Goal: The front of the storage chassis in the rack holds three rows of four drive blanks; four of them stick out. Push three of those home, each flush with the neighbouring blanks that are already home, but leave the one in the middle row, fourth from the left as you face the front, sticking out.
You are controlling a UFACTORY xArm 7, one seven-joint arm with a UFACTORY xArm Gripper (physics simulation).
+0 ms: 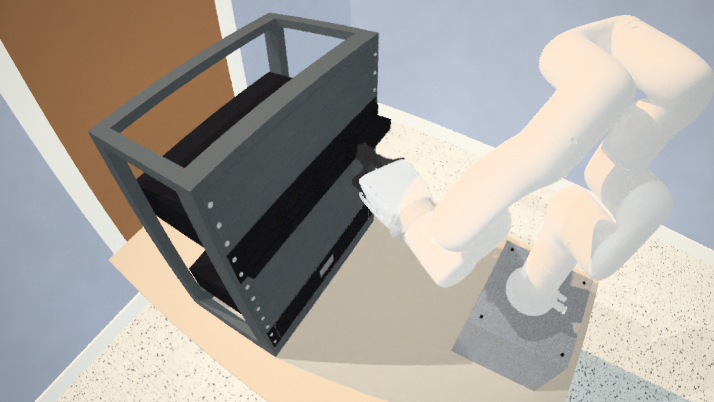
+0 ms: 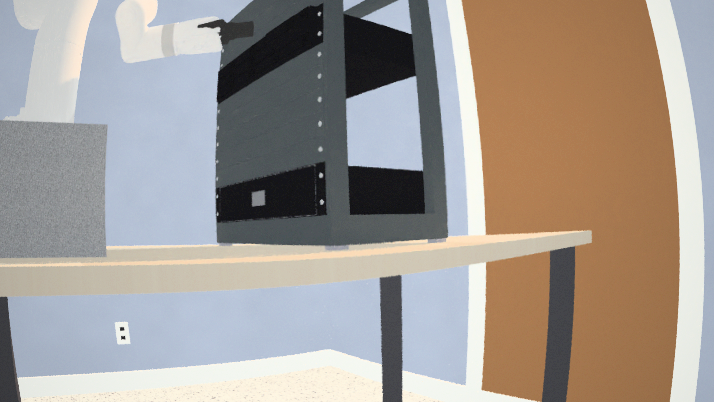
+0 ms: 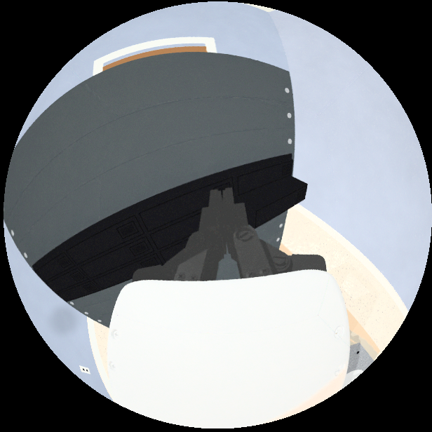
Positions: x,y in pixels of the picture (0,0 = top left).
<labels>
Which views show my gripper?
Image 1, image 2 and image 3: all of them.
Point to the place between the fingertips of my gripper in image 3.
224,203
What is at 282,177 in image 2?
A grey rack.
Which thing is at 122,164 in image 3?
A grey rack.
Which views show the grey rack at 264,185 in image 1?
Image 1, image 2 and image 3: all of them.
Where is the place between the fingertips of my gripper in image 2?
At 253,28
</labels>
